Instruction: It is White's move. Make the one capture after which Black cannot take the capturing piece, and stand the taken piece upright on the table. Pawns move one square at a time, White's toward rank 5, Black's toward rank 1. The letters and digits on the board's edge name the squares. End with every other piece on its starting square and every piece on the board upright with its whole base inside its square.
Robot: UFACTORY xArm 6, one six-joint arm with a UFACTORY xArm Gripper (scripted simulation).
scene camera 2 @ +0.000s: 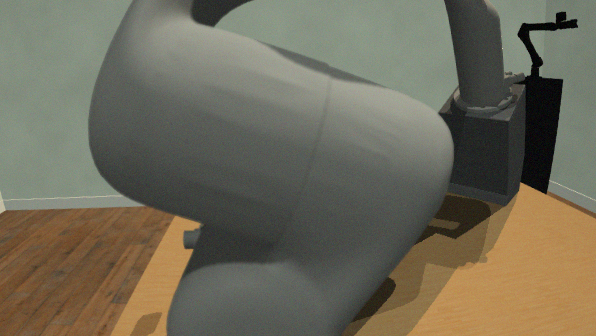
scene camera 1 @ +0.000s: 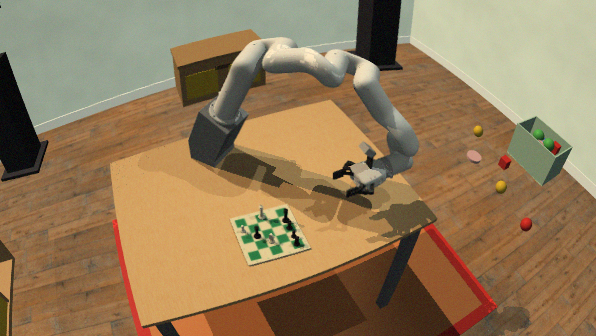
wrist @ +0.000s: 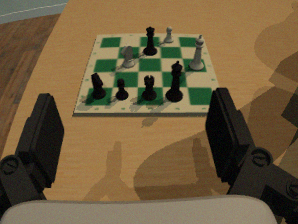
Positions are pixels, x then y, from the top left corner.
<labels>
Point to a chessboard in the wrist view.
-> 105,59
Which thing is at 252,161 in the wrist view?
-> My gripper.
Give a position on a chessboard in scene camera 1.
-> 256,251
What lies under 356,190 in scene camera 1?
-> My gripper.
</labels>
